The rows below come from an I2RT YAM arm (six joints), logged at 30 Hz.
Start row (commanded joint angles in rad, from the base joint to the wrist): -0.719 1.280 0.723 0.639 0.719 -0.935
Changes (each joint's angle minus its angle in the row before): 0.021 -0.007 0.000 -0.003 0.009 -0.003; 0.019 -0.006 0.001 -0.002 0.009 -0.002; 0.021 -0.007 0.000 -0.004 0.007 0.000; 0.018 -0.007 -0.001 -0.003 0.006 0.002; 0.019 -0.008 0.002 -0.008 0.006 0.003; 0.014 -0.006 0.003 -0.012 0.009 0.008; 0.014 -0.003 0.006 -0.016 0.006 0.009; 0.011 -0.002 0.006 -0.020 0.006 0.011; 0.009 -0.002 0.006 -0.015 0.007 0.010
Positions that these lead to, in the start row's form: -0.698 1.273 0.723 0.636 0.728 -0.938; -0.679 1.267 0.724 0.634 0.737 -0.940; -0.658 1.260 0.724 0.630 0.744 -0.940; -0.640 1.253 0.723 0.627 0.750 -0.938; -0.621 1.245 0.725 0.619 0.756 -0.935; -0.607 1.239 0.728 0.607 0.765 -0.927; -0.593 1.236 0.734 0.591 0.771 -0.918; -0.582 1.234 0.740 0.571 0.777 -0.907; -0.573 1.232 0.746 0.556 0.784 -0.897
